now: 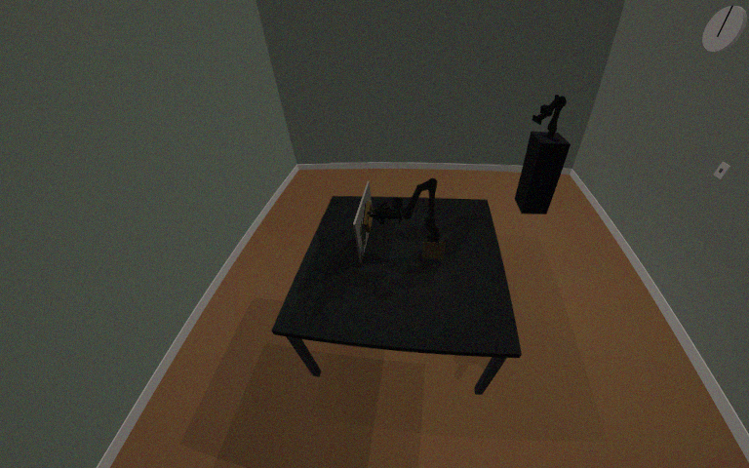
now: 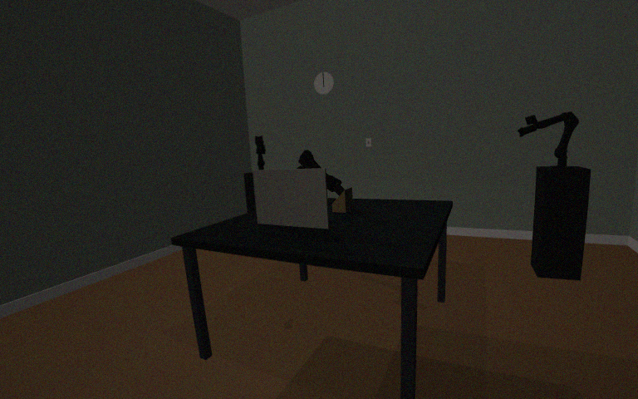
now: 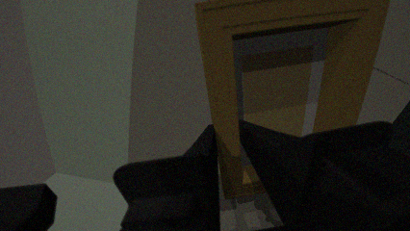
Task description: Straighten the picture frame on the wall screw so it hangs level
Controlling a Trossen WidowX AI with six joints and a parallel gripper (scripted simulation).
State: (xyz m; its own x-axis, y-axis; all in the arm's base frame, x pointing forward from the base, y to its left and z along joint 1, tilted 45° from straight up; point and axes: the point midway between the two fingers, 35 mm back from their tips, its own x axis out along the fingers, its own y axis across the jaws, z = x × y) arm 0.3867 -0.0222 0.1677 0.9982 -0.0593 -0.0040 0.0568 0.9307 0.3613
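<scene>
The picture frame lies 10 mm ahead of my gripper tip, 20 mm to the right of it and 50 mm below it. Also, from my gripper tip: wall panel: 20 mm ahead, 10 mm to the right, 70 mm below.
</scene>
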